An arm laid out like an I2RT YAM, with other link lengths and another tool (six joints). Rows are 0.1 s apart.
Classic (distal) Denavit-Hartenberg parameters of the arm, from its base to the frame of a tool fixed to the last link. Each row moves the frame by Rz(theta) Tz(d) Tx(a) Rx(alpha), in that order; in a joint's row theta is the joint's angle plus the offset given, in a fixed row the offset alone. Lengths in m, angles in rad.
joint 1: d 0.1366; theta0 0; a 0.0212; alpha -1.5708
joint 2: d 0; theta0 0; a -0.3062; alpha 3.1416
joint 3: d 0; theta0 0.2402; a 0.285; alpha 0
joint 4: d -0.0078; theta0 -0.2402; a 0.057; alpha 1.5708
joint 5: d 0.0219; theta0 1.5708; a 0; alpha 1.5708
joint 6: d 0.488; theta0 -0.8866; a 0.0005; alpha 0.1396
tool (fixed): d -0.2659; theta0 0; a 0; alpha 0
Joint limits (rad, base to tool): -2.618..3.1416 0..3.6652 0..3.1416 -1.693..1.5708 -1.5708..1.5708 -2.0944..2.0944
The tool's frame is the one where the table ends.
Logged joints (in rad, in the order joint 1, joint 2, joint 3, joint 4, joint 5, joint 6), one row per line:
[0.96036 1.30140 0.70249 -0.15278 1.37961 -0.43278]
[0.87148 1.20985 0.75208 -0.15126 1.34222 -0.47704]
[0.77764 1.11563 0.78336 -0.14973 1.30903 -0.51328]
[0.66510 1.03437 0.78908 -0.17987 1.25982 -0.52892]
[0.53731 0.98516 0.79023 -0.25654 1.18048 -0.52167]
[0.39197 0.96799 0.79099 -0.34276 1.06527 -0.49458]
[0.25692 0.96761 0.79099 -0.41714 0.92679 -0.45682]
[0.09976 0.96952 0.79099 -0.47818 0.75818 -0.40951]
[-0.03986 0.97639 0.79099 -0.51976 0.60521 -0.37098]
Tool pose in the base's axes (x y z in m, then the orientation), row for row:
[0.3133 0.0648 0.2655 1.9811 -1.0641 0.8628]
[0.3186 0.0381 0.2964 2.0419 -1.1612 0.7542]
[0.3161 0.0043 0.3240 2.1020 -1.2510 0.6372]
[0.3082 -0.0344 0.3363 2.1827 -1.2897 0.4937]
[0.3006 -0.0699 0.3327 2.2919 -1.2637 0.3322]
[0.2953 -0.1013 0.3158 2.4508 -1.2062 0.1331]
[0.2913 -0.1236 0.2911 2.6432 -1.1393 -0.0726]
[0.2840 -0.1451 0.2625 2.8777 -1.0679 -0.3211]
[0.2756 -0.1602 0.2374 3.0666 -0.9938 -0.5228]
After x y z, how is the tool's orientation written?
As angles about the fixed x, y, z axes (roll, pitch, yaw), in radians.
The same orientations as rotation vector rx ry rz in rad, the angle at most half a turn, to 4 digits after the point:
[2.0972 0.1325 1.5858]
[2.1094 -0.0110 1.6354]
[2.0964 -0.1540 1.6807]
[2.0812 -0.2634 1.6731]
[2.0956 -0.3246 1.6038]
[2.1481 -0.3828 1.5060]
[2.2345 -0.4480 1.4189]
[2.3342 -0.5684 1.3470]
[2.4181 -0.6999 1.2941]

